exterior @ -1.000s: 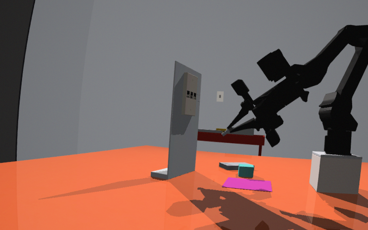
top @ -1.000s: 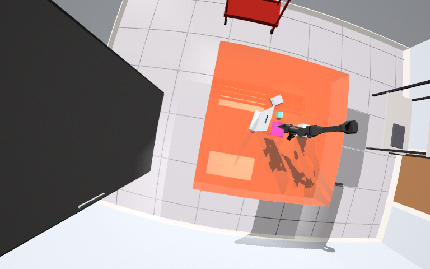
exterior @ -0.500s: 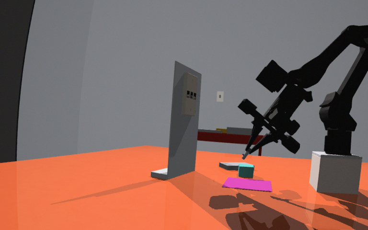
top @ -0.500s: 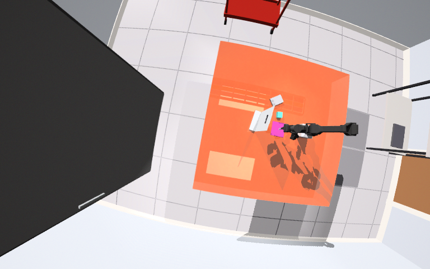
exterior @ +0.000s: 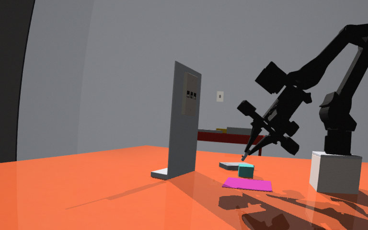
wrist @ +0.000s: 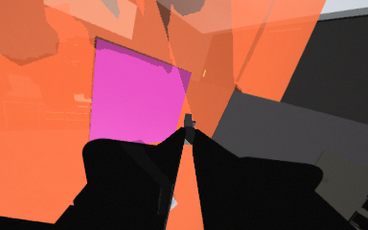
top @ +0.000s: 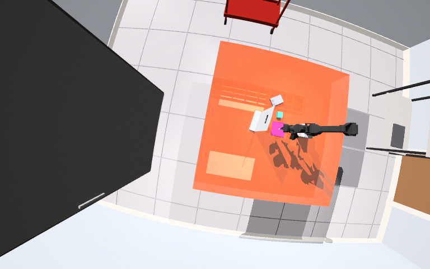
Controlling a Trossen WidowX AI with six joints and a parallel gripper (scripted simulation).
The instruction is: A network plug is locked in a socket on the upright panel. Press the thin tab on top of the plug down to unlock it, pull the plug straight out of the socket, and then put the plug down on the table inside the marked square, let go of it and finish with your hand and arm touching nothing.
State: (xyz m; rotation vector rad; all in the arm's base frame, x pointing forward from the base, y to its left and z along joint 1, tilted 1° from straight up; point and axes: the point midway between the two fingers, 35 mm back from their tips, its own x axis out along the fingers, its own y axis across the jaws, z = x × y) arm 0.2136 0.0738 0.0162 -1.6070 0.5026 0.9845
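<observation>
My gripper tip is 8 cm above the pink marked square and 1 cm past it. The rest, counted from my gripper tip: flat grey block 22 cm to the right, 9 cm ahead, 7 cm below; then grey network plug right at my gripper tip; then upright panel 18 cm ahead, 6 cm above, 1 cm to the left.
</observation>
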